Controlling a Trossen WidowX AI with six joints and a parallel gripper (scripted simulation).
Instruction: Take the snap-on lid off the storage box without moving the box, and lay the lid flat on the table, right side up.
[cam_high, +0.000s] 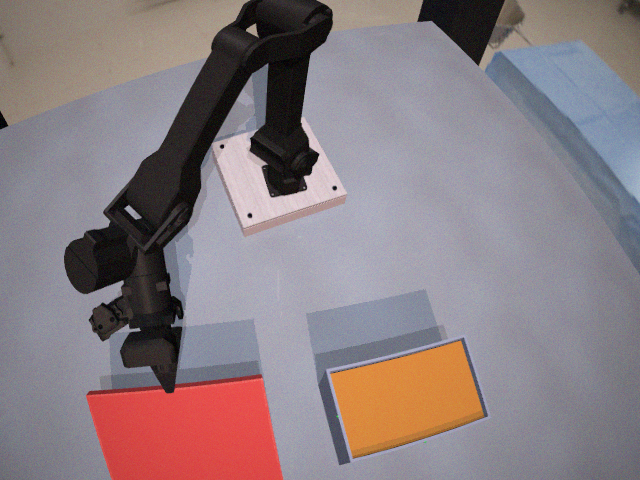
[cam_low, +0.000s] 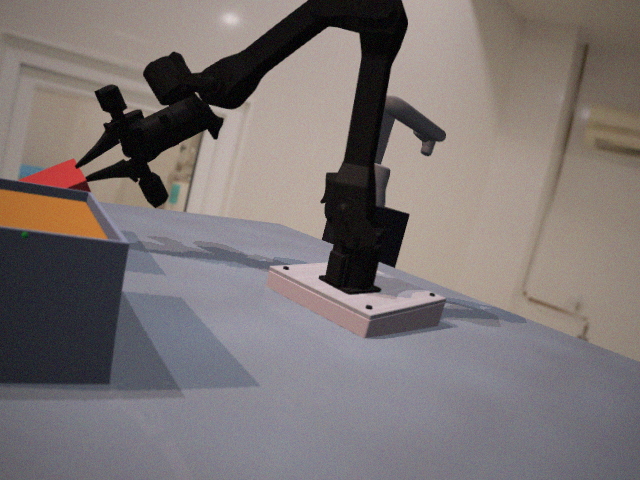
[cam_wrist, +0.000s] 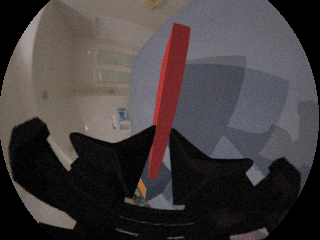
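Right now my gripper tip is 70 mm short of the red lid, 40 mm above it and 10 mm to the left of it. Also, from my gripper tip: storage box: 300 mm to the left, 100 mm ahead, 50 mm below.
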